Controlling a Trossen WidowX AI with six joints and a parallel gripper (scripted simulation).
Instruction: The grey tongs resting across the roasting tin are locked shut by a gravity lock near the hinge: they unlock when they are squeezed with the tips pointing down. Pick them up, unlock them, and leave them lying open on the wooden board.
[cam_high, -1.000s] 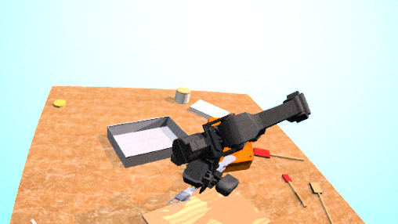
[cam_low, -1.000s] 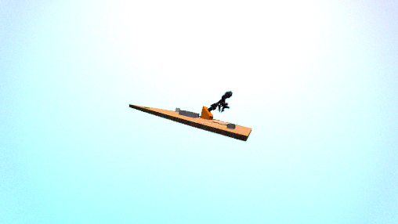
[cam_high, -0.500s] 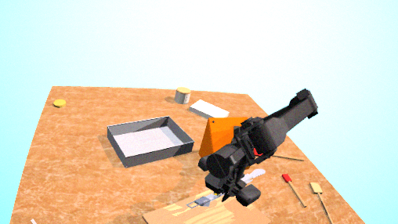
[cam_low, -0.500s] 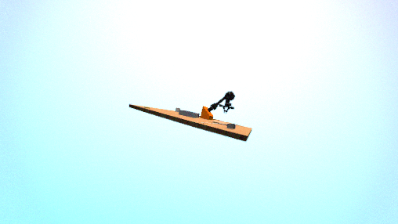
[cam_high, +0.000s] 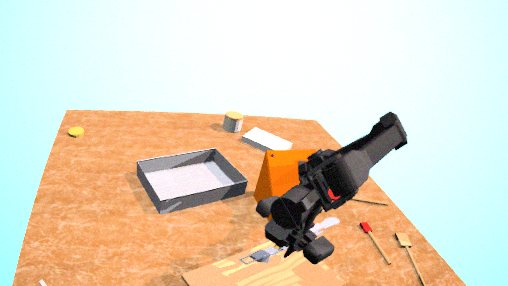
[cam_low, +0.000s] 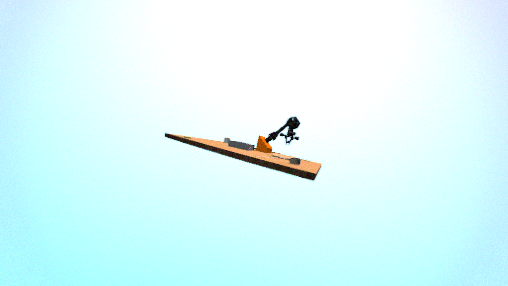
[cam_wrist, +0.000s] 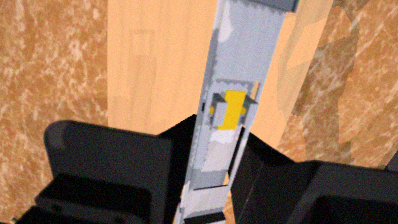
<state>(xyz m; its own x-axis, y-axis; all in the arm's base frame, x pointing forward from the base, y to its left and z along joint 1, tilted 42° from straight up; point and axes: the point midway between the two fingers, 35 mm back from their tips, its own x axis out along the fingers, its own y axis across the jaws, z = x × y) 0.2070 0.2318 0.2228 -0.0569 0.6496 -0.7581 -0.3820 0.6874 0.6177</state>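
Right now the yellow lock piece is 20 mm ahead of my gripper tip, 10 mm to the left of it and 40 mm above it. From my gripper tip the other things lie so: grey roasting tin: 130 mm ahead, 410 mm to the right, 100 mm below; then white block: 230 mm behind, 700 mm to the right, 110 mm below; then wooden board: 120 mm below.
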